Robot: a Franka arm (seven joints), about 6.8 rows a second.
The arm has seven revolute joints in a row. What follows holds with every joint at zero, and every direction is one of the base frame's. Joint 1 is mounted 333.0 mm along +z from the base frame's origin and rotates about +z. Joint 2 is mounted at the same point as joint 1 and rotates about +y. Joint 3 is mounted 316.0 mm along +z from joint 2 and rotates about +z. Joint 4 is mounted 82.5 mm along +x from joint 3 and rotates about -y. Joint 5 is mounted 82.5 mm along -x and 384.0 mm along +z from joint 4 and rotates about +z. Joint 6 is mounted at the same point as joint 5 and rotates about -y. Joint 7 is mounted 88.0 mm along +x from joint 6 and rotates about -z. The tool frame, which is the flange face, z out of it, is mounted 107.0 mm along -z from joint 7; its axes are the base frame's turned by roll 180.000, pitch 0.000 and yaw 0.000 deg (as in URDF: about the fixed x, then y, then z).
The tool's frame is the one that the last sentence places.
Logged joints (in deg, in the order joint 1, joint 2, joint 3, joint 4, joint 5, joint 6, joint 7), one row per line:
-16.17 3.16 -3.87 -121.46 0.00 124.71 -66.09
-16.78 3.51 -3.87 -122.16 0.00 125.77 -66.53
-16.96 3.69 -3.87 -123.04 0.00 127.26 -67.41
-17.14 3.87 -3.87 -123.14 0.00 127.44 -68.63
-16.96 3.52 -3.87 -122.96 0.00 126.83 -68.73
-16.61 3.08 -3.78 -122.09 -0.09 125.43 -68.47
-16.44 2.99 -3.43 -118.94 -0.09 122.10 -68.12
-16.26 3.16 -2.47 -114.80 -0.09 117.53 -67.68
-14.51 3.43 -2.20 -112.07 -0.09 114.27 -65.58
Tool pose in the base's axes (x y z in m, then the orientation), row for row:
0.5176 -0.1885 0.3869 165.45 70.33 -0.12
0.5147 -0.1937 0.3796 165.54 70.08 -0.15
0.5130 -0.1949 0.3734 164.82 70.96 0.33
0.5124 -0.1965 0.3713 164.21 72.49 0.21
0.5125 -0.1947 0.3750 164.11 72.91 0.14
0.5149 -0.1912 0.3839 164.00 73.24 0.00
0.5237 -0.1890 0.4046 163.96 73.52 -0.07
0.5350 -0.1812 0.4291 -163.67 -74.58 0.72
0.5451 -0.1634 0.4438 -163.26 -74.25 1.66
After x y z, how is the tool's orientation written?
As a rotation vector, in degrees.
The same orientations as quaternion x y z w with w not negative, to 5 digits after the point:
0.92030 0.39120 -0.00067 0.00194
0.92088 0.38985 -0.00083 0.00207
0.91848 0.39543 0.00184 0.00483
0.91482 0.40384 0.00117 0.00438
0.91386 0.40601 0.00078 0.00369
0.91308 0.40777 0.00000 0.00339
0.91246 0.40915 -0.00039 0.00272
-0.90997 -0.41465 0.00400 0.00120
-0.91023 -0.41397 0.00926 0.00559

